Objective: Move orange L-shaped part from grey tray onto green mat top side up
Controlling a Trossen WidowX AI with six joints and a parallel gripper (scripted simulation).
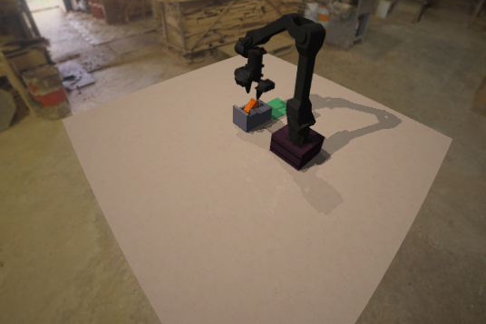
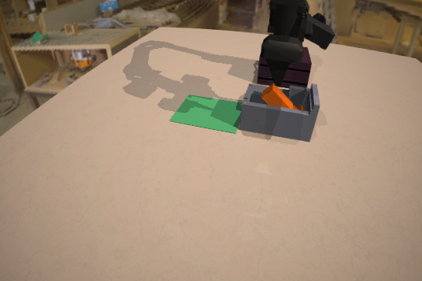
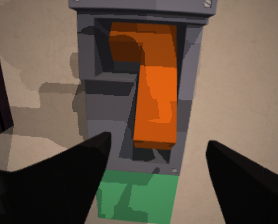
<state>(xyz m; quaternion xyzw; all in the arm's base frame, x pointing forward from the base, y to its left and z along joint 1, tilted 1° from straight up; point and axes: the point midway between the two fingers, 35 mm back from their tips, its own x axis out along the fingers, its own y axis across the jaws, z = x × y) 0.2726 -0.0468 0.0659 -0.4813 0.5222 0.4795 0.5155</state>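
Right now the orange L-shaped part is 70 mm below my gripper tip, 40 mm to the left of it and 10 mm behind it. The rest, counted from my gripper tip: green mat (140 mm to the right, 130 mm below, 30 mm behind).
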